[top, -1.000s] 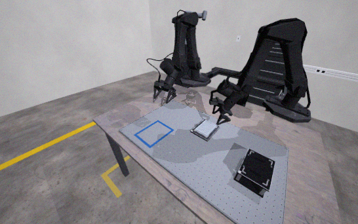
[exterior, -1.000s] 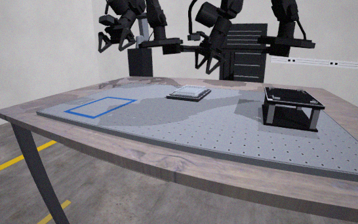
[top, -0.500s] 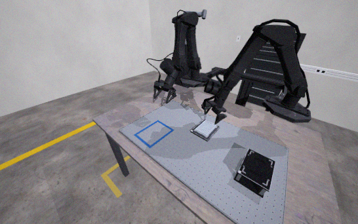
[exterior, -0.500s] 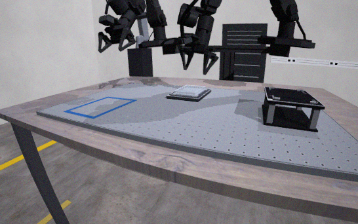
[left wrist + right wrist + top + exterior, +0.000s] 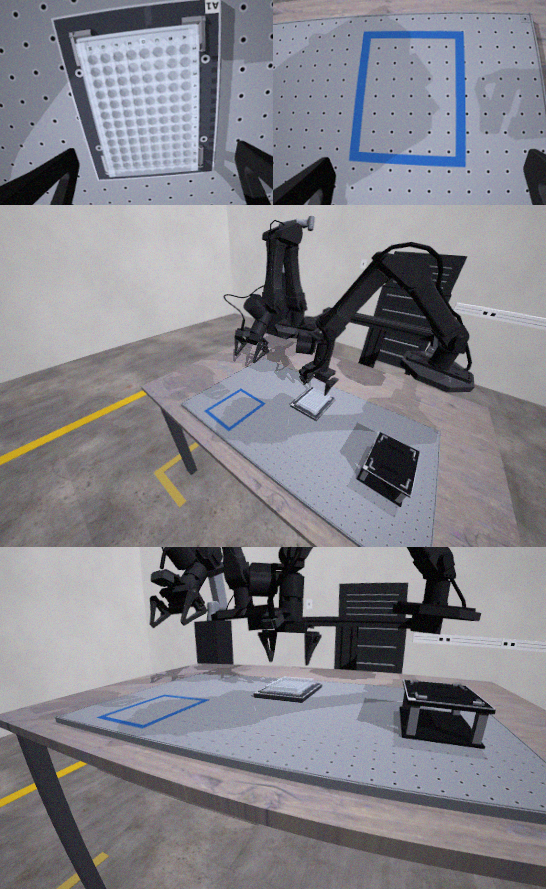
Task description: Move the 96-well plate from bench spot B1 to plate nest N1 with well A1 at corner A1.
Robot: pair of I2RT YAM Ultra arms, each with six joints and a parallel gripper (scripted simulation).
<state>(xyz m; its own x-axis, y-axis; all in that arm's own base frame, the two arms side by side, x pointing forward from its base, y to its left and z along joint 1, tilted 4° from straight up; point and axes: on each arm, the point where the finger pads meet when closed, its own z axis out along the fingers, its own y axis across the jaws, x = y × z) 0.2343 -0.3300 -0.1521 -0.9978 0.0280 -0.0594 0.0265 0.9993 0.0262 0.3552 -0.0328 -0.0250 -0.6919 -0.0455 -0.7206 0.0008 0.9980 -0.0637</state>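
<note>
Right now the white 96-well plate is 60 mm below my left hand.
</note>
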